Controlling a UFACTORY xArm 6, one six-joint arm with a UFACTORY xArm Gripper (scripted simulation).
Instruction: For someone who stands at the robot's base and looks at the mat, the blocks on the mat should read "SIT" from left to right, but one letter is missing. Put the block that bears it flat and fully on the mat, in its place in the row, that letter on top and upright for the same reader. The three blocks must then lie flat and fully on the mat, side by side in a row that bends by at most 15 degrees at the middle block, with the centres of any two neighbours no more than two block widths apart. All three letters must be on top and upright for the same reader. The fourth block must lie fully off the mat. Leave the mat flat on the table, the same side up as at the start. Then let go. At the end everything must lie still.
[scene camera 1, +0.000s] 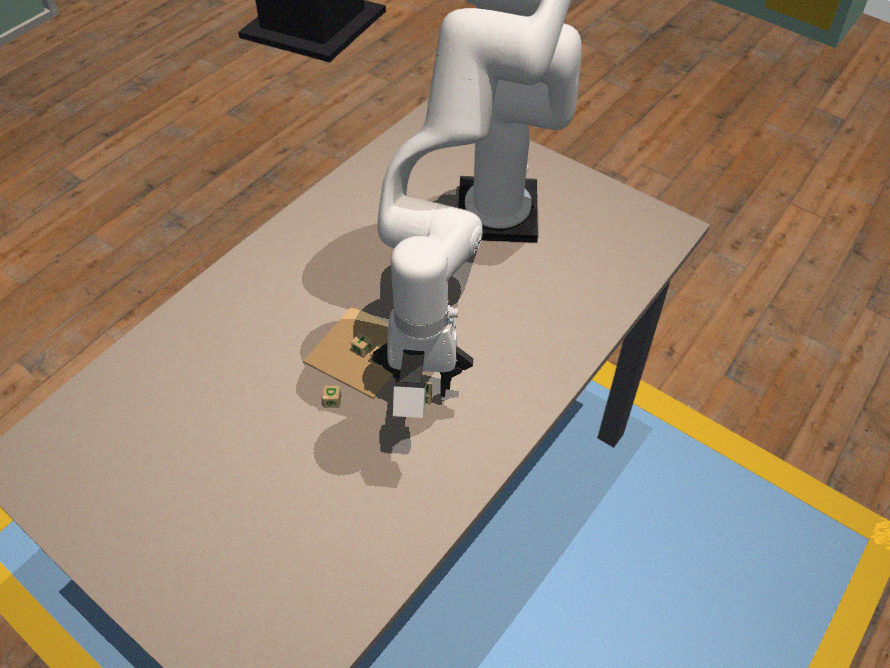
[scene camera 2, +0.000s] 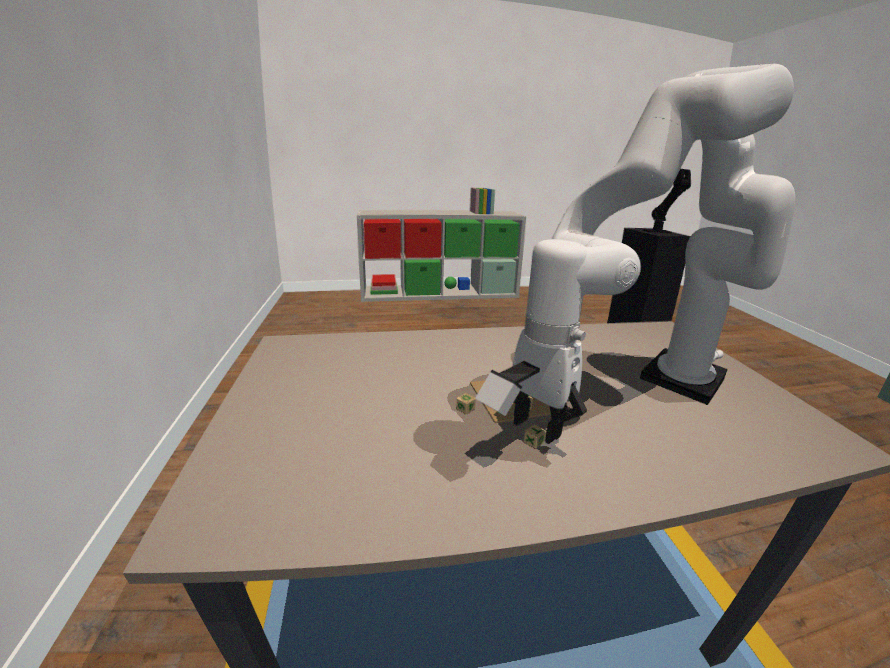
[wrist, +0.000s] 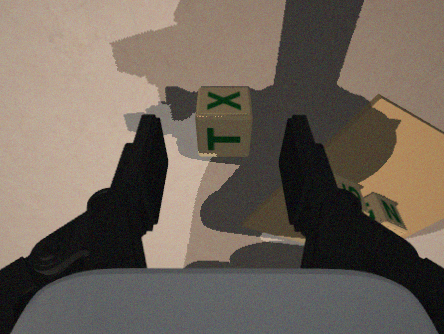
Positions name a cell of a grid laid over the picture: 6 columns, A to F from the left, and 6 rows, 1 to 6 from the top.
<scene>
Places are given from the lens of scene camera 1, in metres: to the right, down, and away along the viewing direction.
my gripper (scene camera 1: C4): -0.03, 0.09, 1.32
tan mat (scene camera 1: C4): -0.18, 0.04, 1.38
</scene>
